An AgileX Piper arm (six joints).
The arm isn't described. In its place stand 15 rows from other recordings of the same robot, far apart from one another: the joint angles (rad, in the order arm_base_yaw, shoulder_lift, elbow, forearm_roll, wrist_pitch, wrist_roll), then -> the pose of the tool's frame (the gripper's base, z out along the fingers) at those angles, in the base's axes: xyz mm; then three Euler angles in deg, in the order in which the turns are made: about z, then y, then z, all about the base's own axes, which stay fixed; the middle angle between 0 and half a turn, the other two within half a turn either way.
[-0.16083 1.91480 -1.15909 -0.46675 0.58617 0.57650] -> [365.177, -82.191, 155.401, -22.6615, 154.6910, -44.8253]
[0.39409 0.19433 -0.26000 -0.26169 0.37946 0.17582] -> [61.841, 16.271, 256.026, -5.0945, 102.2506, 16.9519]
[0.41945 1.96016 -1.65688 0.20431 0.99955 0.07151] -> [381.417, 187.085, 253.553, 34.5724, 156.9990, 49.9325]
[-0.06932 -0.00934 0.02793 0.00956 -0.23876 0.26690] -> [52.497, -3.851, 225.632, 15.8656, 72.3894, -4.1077]
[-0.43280 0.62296 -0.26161 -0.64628 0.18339 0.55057] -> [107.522, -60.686, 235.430, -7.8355, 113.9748, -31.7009]
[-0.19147 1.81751 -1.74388 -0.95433 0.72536 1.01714] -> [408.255, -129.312, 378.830, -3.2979, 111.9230, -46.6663]
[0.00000 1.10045 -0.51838 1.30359 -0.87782 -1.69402] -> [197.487, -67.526, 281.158, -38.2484, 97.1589, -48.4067]
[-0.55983 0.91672 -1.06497 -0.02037 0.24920 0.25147] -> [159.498, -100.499, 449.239, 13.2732, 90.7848, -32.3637]
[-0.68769 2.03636 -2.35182 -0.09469 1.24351 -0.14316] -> [337.833, -288.059, 409.038, -15.6492, 137.8427, -47.0675]
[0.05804 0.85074 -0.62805 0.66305 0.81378 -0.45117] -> [146.496, 49.296, 288.584, 28.4587, 131.3293, 39.8965]
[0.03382 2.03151 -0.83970 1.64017 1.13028 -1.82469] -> [312.071, 92.720, 112.581, 46.8195, 110.6538, 76.5895]
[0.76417 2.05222 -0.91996 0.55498 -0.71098 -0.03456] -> [301.847, 245.954, 115.256, 14.6093, 112.1511, 21.9903]
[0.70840 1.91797 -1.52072 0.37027 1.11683 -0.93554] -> [278.919, 277.934, 235.065, 17.9251, 158.6950, 104.1081]
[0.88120 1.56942 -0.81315 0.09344 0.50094 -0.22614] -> [177.653, 221.835, 183.531, -2.2517, 156.7963, 57.0193]
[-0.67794 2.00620 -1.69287 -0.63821 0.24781 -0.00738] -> [369.702, -314.779, 290.721, -39.9429, 114.1634, -48.0594]
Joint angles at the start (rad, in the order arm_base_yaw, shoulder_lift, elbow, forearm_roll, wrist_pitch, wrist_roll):
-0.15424 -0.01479 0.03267 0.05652 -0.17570 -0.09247
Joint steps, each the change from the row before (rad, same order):
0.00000 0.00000 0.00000 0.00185 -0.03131 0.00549
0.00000 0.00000 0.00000 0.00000 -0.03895 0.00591
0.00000 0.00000 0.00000 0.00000 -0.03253 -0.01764
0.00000 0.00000 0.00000 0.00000 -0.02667 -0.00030
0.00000 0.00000 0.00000 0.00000 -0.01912 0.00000
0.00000 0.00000 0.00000 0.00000 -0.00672 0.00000
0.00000 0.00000 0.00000 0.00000 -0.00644 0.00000
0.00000 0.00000 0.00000 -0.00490 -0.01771 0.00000
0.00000 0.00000 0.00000 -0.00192 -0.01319 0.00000
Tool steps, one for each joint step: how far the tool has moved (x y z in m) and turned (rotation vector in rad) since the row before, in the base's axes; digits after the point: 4 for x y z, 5 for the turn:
-0.0008 -0.0001 0.0027 0.00238 -0.03206 -0.00025
-0.0011 0.0000 0.0034 -0.00024 -0.03939 -0.00055
-0.0010 0.0000 0.0028 -0.02130 -0.02928 -0.00763
-0.0009 0.0000 0.0023 -0.00426 -0.02628 -0.00166
-0.0007 0.0000 0.0016 -0.00286 -0.01887 -0.00111
-0.0002 0.0000 0.0006 -0.00100 -0.00663 -0.00039
-0.0002 0.0000 0.0005 -0.00096 -0.00636 -0.00037
-0.0006 0.0002 0.0015 -0.00748 -0.01673 -0.00133
-0.0005 0.0001 0.0011 -0.00387 -0.01273 -0.00082

